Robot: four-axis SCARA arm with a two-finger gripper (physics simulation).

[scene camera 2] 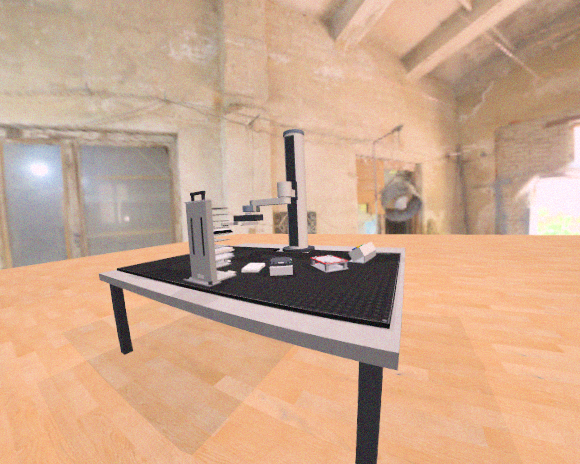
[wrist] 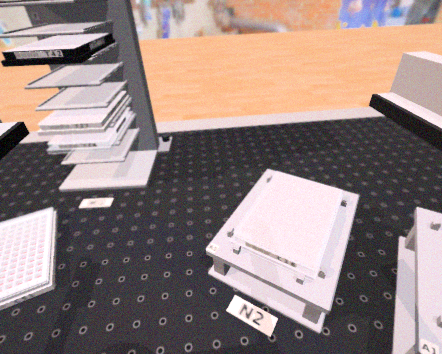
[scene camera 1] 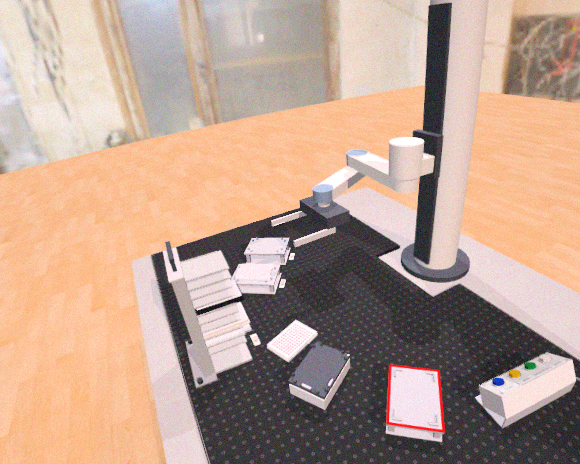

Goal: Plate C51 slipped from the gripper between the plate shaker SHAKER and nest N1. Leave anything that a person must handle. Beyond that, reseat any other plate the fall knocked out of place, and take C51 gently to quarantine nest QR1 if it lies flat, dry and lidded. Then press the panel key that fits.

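Frame: origin at the arm's base, x ahead, y left, z up, level; millimetres.
Seen in the pictures: gripper, fingertip midpoint: [scene camera 2: 231, 224] [wrist: 204, 92] [scene camera 1: 282, 233]; arm's base, link origin: [scene camera 2: 298, 249] [scene camera 1: 434, 262].
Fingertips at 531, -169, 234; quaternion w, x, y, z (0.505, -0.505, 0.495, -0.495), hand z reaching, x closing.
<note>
Pixels of each thing's top centre, then the offset from my fingertips to it, as dx, dy, dz. "spot": a spot on its surface instead.
- dark-topped shaker, surface spot: [scene camera 1: 320, 369] spot: +109, +408, -167
- Nest N2, top centre: [wrist: 291, 212] [scene camera 1: 254, 271] +92, -86, -168
- white plate, top centre: [wrist: 292, 210] [scene camera 1: 254, 270] +92, -86, -163
- red-edged nest, top centre: [scene camera 1: 414, 394] [scene camera 2: 328, 257] -44, +579, -176
- black-edged plate, top centre: [wrist: 63, 41] [scene camera 1: 216, 294] +277, +169, -12
- key panel, top centre: [scene camera 1: 532, 371] [scene camera 2: 362, 243] -283, +701, -138
The fallen plate, white with rows of pink wells [scene camera 1: 292, 340] [scene camera 2: 253, 267] [wrist: 25, 260], lies flat on the mat beside the dark-topped shaker [scene camera 1: 320, 369] [scene camera 2: 281, 266]; I cannot tell whether it is lidded. Nest N2 [wrist: 345, 220] [scene camera 1: 257, 289] bears a white plate [wrist: 295, 217]; its exact seating is unclear. Another nest [wrist: 427, 270] [scene camera 1: 267, 248] stands beside it, partly cut off in the wrist view; bare top and pins show. The red-edged nest [scene camera 1: 415, 397] [scene camera 2: 328, 259] shows a bare white top. My gripper [scene camera 1: 283, 233] [wrist: 204, 92] is open and empty, raised near the nests.
A tall plate hotel [scene camera 1: 187, 320] [scene camera 2: 201, 242] [wrist: 135, 75] holds several shelves, some with white plates and one with a black-edged plate [wrist: 60, 48]. The key panel [scene camera 1: 535, 390] [scene camera 2: 363, 253] has blue, yellow, green and whitish keys. The arm's column [scene camera 1: 452, 150] [scene camera 2: 296, 200] rises behind the mat.
</note>
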